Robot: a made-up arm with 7 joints.
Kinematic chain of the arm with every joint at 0, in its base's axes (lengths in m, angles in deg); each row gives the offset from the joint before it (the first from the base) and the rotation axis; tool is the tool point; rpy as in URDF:
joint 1: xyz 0 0 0.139 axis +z
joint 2: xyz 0 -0.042 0.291 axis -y
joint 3: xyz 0 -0.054 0.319 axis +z
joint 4: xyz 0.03 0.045 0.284 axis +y
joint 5: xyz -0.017 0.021 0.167 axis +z
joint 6: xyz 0 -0.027 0.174 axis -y
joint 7: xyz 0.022 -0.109 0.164 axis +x
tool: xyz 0 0 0 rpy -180 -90 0
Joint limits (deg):
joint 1: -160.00..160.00
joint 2: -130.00..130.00
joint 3: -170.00..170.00
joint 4: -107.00..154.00
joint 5: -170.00..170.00
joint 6: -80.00..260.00
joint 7: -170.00..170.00
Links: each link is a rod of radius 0.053 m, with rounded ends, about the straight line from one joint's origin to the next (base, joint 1, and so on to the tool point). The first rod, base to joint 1, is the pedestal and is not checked.
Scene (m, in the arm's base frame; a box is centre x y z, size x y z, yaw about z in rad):
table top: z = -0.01
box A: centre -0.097 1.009 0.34 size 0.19 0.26 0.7 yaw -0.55
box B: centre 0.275 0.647 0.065 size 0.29 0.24 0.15 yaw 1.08
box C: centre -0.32 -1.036 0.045 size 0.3 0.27 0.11 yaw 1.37
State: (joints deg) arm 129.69 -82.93 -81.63 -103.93 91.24 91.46 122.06
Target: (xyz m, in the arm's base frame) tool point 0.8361 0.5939 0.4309
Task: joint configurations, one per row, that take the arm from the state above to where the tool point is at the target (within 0.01 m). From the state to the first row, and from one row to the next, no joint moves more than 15 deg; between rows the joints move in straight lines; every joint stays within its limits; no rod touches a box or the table.
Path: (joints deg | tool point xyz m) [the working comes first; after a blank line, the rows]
Joints at the target: 36.77 -92.86 -76.37 -36.63 109.16 75.13 122.06
Straight joint move there: touches box A.

1: 117.97 -73.45 -78.08 -93.60 98.82 85.70 114.91 | -0.5123 0.4643 0.7740
2: 106.24 -63.98 -74.52 -83.26 106.41 79.94 107.76 | -0.3963 0.5767 0.9056
3: 94.52 -54.50 -70.97 -72.93 113.99 74.19 100.60 | -0.2415 0.6345 1.0388
4: 80.08 -64.09 -72.32 -63.85 112.78 74.42 105.97 | -0.0069 0.8082 0.9271
5: 65.64 -73.68 -73.67 -54.78 111.58 74.66 111.33 | 0.2893 0.8677 0.7823
6: 51.21 -83.27 -75.02 -45.70 110.37 74.89 116.70 | 0.5903 0.7934 0.6134
7: 36.77 -92.86 -76.37 -36.63 109.16 75.13 122.06 | 0.8361 0.5939 0.4309

